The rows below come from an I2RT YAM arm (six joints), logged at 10 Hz.
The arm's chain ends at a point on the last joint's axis. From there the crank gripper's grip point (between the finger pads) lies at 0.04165 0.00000 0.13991 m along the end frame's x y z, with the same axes.
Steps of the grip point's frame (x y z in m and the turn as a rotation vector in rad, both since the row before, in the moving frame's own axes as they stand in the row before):
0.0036 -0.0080 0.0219 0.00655 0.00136 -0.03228
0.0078 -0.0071 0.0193 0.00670 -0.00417 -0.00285
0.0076 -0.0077 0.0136 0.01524 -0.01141 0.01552
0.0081 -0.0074 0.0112 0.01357 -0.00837 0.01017
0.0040 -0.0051 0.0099 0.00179 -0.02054 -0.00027
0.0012 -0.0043 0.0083 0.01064 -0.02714 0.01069
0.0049 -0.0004 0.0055 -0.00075 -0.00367 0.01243
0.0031 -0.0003 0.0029 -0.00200 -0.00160 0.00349
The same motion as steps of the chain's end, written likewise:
0.0034 -0.0057 0.0220 0.00655 0.00136 -0.03228
0.0084 -0.0060 0.0191 0.00670 -0.00417 -0.00285
0.0092 -0.0062 0.0131 0.01524 -0.01141 0.01552
0.0093 -0.0059 0.0109 0.01357 -0.00837 0.01017
0.0069 -0.0048 0.0091 0.00179 -0.02054 -0.00027
0.0050 -0.0032 0.0072 0.01064 -0.02714 0.01069
0.0054 -0.0010 0.0053 -0.00075 -0.00367 0.01243
0.0033 -0.0007 0.0028 -0.00200 -0.00160 0.00349

